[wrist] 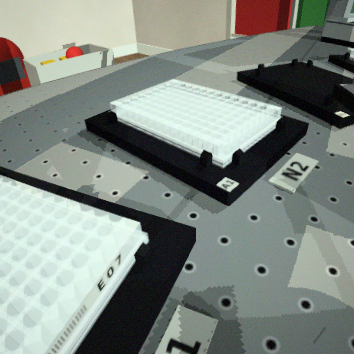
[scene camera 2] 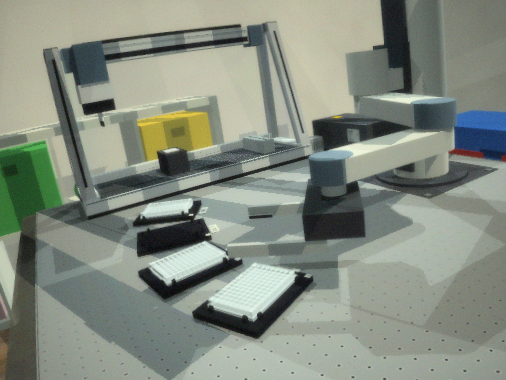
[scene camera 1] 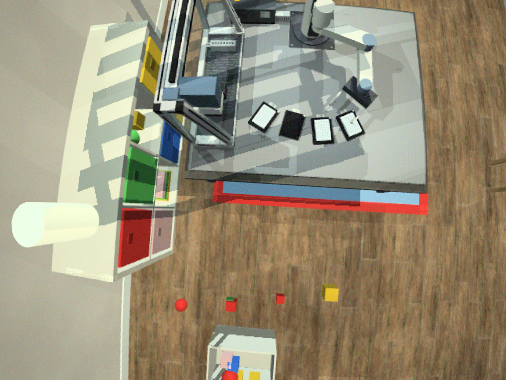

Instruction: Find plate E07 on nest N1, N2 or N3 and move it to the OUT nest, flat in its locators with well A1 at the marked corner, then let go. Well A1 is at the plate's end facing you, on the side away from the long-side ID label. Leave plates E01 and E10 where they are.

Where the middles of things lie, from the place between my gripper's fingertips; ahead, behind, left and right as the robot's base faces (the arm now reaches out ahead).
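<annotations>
OUT nest [scene camera 2: 161, 239]: 270 mm to the right of my gripper, 50 mm ahead, 80 mm below. Going by their middles, farthest from my gripper of the things named here: the OUT nest. N1 label [wrist: 185, 323]: 40 mm to the left of my gripper, 60 mm behind, 90 mm below. My gripper: 80 mm above the N1 nest [scene camera 2: 264, 320], 30 mm short of it, 90 mm to the right of it.
</annotations>
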